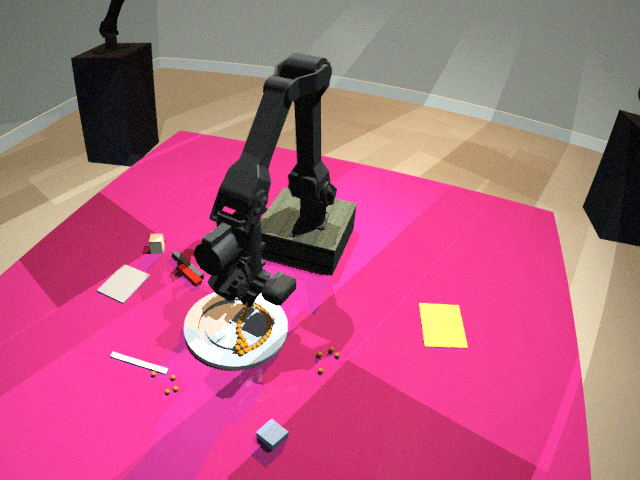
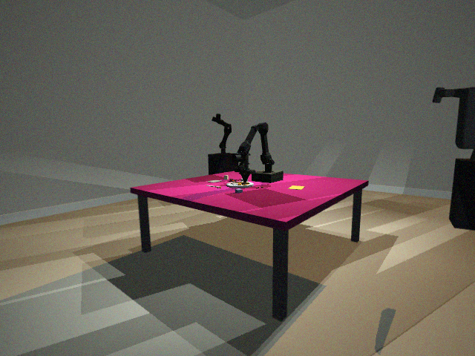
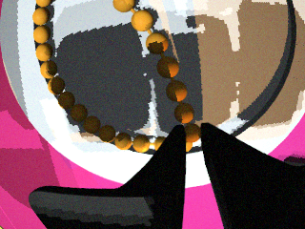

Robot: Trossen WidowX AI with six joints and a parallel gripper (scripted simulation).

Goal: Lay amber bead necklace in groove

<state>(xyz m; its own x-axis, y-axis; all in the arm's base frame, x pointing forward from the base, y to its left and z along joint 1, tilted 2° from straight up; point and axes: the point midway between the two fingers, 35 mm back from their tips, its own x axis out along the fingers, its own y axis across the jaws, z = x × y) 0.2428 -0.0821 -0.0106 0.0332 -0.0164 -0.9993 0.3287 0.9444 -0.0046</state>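
Now: gripper tip 5 cm short of the round bead board, 1 cm to the left of it and 1 cm above it. From my gripper tip the other things lie so: white block (10 cm behind, 6 cm to the right); then red-handled tool (8 cm behind, 16 cm to the right, 1 cm below); then white strip (19 cm ahead, 16 cm to the right, 1 cm below).
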